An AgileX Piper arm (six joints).
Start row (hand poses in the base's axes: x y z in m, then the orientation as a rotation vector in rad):
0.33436, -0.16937, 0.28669, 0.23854, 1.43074, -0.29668
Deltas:
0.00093, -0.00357, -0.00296, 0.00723, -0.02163, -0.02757
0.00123, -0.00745, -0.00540, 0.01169, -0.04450, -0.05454
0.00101, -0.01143, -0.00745, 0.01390, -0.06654, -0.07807
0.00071, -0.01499, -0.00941, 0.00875, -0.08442, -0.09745
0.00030, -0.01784, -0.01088, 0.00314, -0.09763, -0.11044
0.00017, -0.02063, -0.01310, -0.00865, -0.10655, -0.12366
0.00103, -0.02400, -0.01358, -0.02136, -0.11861, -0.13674
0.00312, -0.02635, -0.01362, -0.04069, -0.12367, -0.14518
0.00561, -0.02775, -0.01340, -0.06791, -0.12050, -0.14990
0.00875, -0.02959, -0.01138, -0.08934, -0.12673, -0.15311
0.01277, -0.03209, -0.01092, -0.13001, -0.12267, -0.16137
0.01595, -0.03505, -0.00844, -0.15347, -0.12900, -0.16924
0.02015, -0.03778, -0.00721, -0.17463, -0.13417, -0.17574
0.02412, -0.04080, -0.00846, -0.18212, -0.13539, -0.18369
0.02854, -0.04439, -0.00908, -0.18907, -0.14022, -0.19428
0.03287, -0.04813, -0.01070, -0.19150, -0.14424, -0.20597
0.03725, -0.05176, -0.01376, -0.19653, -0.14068, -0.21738
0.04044, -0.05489, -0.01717, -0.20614, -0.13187, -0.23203
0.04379, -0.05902, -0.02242, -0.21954, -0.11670, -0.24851
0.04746, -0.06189, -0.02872, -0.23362, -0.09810, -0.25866
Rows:
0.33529, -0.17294, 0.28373, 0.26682, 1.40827, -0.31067
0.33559, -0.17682, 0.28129, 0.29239, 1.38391, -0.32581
0.33537, -0.18080, 0.27924, 0.31343, 1.36012, -0.33975
0.33507, -0.18436, 0.27728, 0.32498, 1.33948, -0.35610
0.33466, -0.18721, 0.27581, 0.33106, 1.32399, -0.36831
0.33453, -0.19000, 0.27359, 0.33183, 1.31160, -0.38571
0.33539, -0.19337, 0.27311, 0.33206, 1.29588, -0.40303
0.33748, -0.19572, 0.27307, 0.32293, 1.28637, -0.42239
0.33997, -0.19712, 0.27329, 0.30393, 1.28385, -0.44565
0.34311, -0.19896, 0.27531, 0.28951, 1.27319, -0.46195
0.34713, -0.20146, 0.27577, 0.26199, 1.26803, -0.49737
0.35031, -0.20442, 0.27825, 0.24923, 1.25593, -0.51862
0.35451, -0.20715, 0.27948, 0.23724, 1.24550, -0.53733
0.35848, -0.21017, 0.27823, 0.23689, 1.24164, -0.54858
0.36290, -0.21376, 0.27761, 0.23923, 1.23397, -0.56087
0.36723, -0.21750, 0.27599, 0.24590, 1.22789, -0.57110
0.37161, -0.22113, 0.27293, 0.24943, 1.22869, -0.58434
0.37480, -0.22426, 0.26952, 0.25093, 1.23311, -0.60433
0.37815, -0.22839, 0.26427, 0.24992, 1.24254, -0.62967
0.38182, -0.23126, 0.25797, 0.24349, 1.25602, -0.65116

